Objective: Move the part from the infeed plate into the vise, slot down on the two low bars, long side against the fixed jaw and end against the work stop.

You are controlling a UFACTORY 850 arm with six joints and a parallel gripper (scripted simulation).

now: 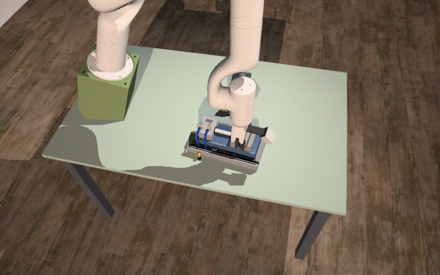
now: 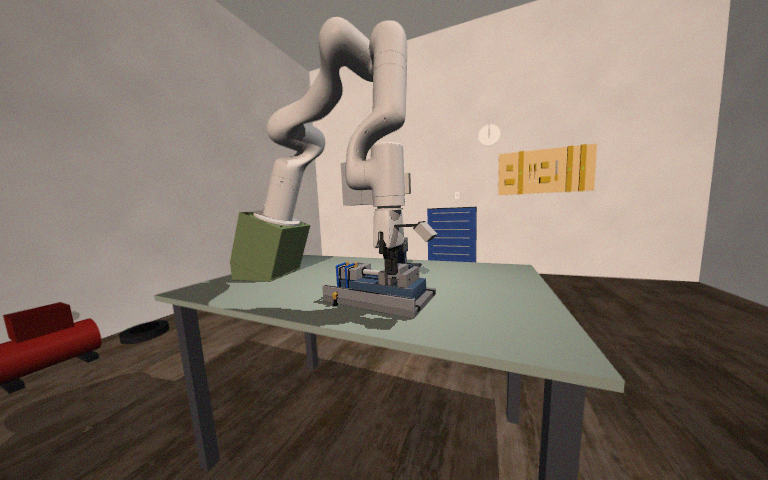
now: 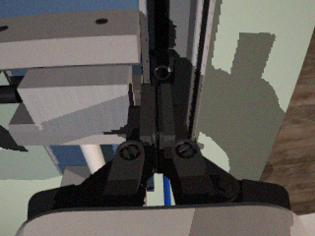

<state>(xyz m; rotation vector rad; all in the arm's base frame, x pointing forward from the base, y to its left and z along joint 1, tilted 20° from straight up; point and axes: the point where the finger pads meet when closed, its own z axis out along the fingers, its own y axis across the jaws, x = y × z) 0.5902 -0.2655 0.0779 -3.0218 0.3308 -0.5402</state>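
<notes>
The part is 1 cm ahead of my hand, 4 cm to the left of it and 3 cm below it. From my hand the other things lie so: fixed jaw 4 cm ahead, 5 cm to the left, 4 cm below; then moving jaw 2 cm behind, 7 cm to the left, 4 cm below; then work stop 2 cm ahead, 10 cm to the left, 3 cm below.
</notes>
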